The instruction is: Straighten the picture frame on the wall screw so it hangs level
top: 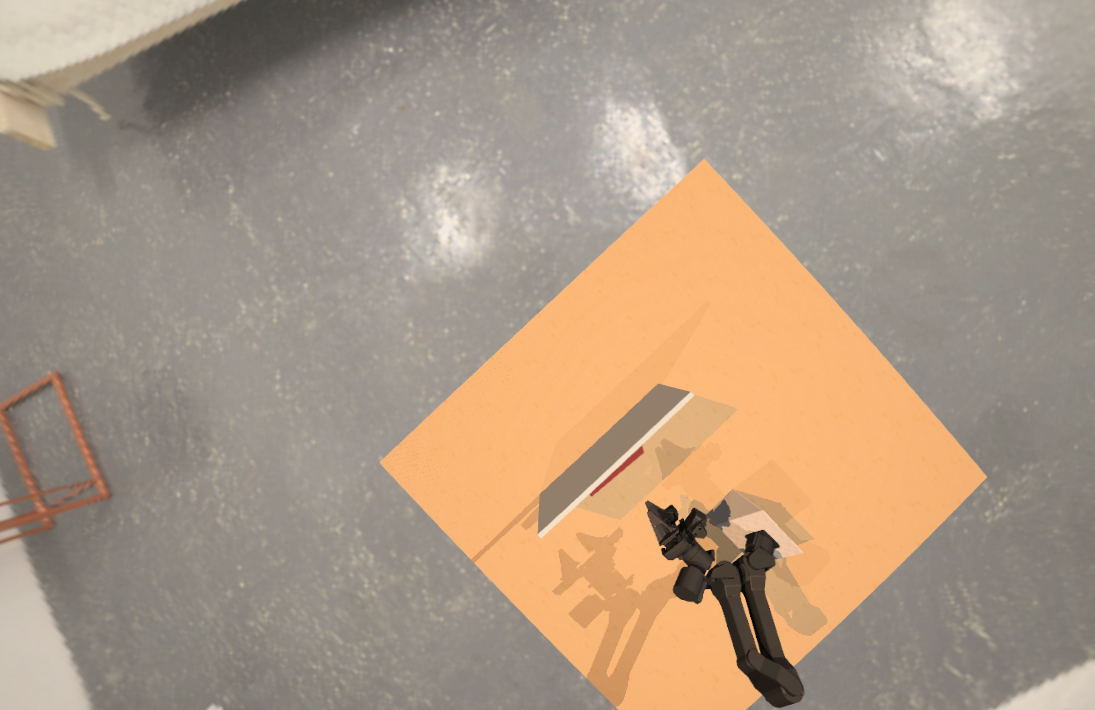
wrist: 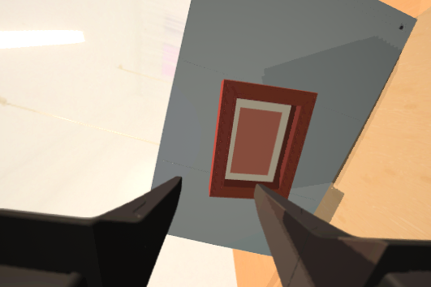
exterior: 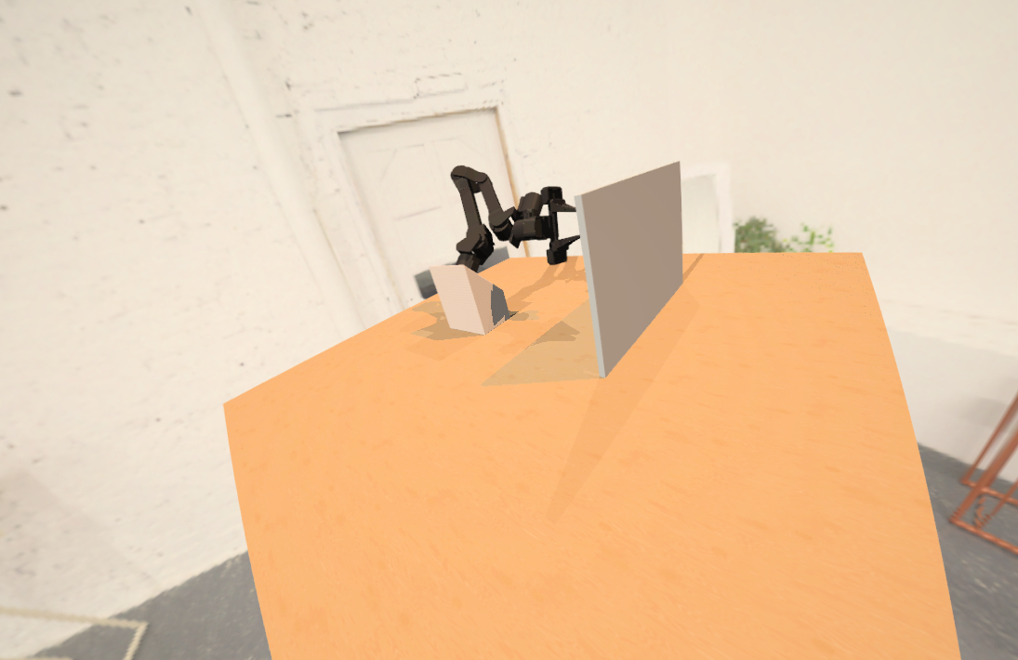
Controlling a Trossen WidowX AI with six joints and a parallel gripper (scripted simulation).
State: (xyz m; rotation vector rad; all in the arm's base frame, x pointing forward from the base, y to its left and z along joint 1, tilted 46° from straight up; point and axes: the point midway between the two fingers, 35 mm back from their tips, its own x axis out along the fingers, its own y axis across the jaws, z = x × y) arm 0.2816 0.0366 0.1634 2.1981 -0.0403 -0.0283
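Right now the dark red picture frame is 13 cm ahead of my gripper tip, 2 cm to the right of it and 6 cm below it. The rest, counted from my gripper tip: grey wall panel 14 cm ahead, 2 cm to the right, 7 cm below.
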